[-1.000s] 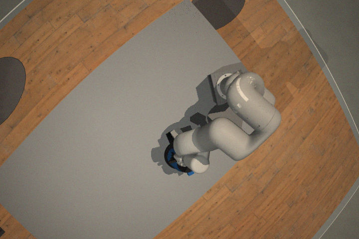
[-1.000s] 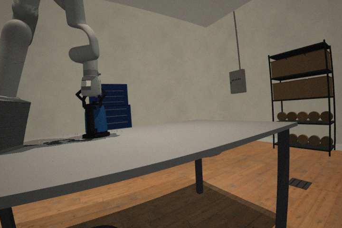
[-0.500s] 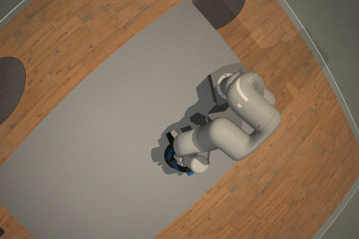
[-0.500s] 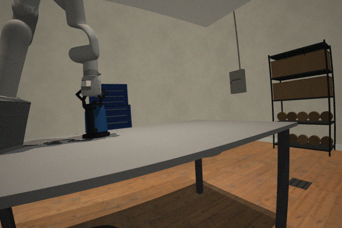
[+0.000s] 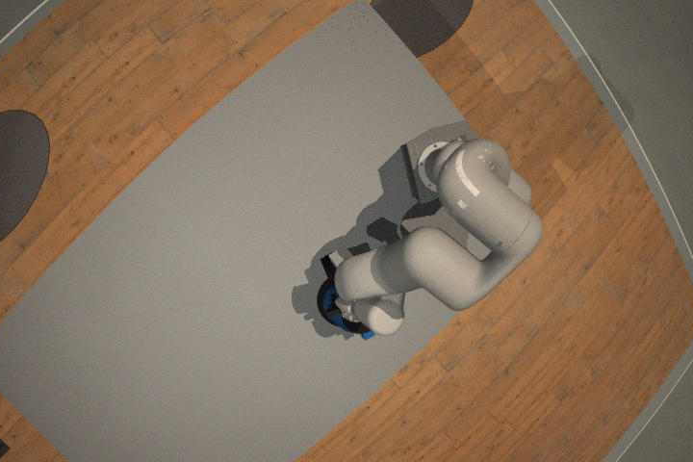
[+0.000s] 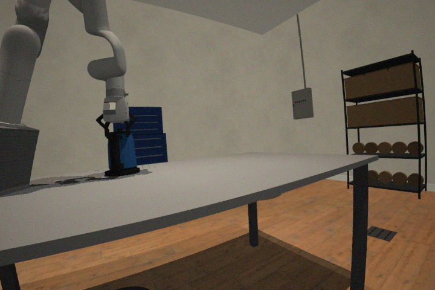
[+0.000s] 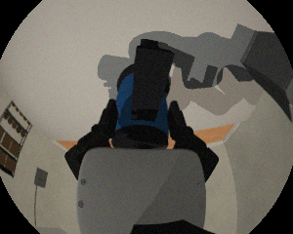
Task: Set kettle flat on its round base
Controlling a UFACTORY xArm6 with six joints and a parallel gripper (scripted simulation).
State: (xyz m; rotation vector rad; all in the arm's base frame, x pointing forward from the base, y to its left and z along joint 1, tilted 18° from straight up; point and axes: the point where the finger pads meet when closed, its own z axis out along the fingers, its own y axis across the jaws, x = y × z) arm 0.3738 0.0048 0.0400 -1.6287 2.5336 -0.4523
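The blue kettle is 60 mm below my hand, 30 mm to the left of it and 10 mm ahead of it. From my hand the other things lie so: round black base 160 mm below, 50 mm to the left, 30 mm ahead.
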